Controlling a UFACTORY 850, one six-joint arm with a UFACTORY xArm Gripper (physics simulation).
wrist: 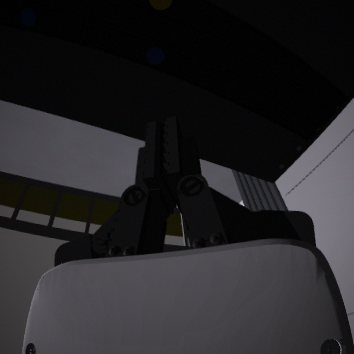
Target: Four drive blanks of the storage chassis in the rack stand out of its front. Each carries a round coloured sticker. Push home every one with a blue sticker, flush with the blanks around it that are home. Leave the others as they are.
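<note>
The dark front of the storage chassis [210,85] crosses the upper part of the wrist view. One blue sticker [155,56] shows near the middle, above the fingertips in the view. Another blue sticker [28,17] is at the upper left. A yellow sticker [160,3] is cut by the top edge. The front is too dark to tell the blanks' outlines or how far each stands out. My gripper [168,137] is shut and empty. Its tips show below the middle blue sticker, apart from it in the view.
A yellow band with grey bars [37,200] runs behind the gripper at the left. A ribbed grey post [261,192] stands right of the fingers. A pale panel [325,200] with a dark seam is at the right, beside the chassis's edge.
</note>
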